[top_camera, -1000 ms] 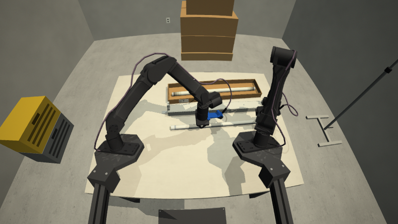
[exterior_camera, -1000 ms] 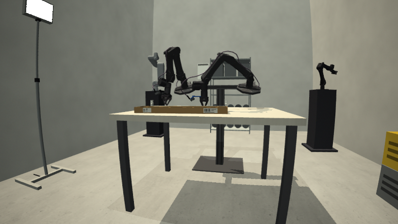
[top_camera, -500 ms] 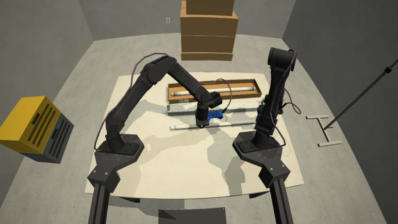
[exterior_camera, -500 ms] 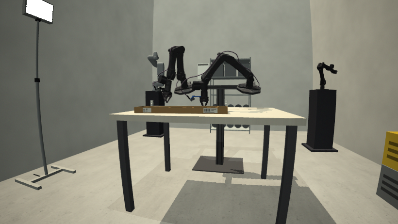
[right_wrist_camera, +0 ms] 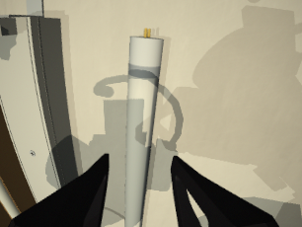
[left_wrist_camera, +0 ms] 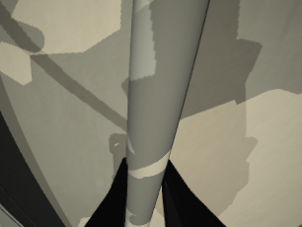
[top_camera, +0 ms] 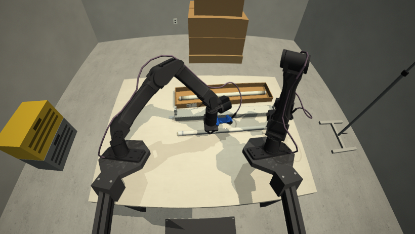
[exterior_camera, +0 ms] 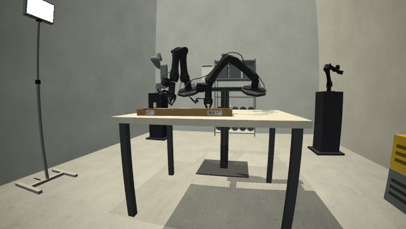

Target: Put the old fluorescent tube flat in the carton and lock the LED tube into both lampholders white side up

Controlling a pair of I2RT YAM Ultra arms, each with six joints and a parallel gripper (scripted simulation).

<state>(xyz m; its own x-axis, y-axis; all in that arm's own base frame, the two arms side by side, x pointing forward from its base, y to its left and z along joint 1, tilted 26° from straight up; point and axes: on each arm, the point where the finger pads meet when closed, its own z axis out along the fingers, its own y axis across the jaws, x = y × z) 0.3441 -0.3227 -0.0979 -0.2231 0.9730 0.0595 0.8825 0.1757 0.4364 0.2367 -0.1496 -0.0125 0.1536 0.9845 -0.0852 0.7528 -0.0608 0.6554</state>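
Right now the LED tube is 21 cm to the left of my right hand and 5 cm below it. Also, from my right hand: old fluorescent tube 27 cm ahead, 22 cm to the left, 5 cm below; white light fixture 22 cm to the left, 12 cm ahead, 1 cm below; brown carton 28 cm ahead, 22 cm to the left, 4 cm below.
The LED tube is 10 mm ahead of my left hand and 120 mm to the right of it. The rest, counted from my left hand: old fluorescent tube: 270 mm ahead, 110 mm to the right; white light fixture: 130 mm ahead, 110 mm to the right, 40 mm above; brown carton: 280 mm ahead, 110 mm to the right.
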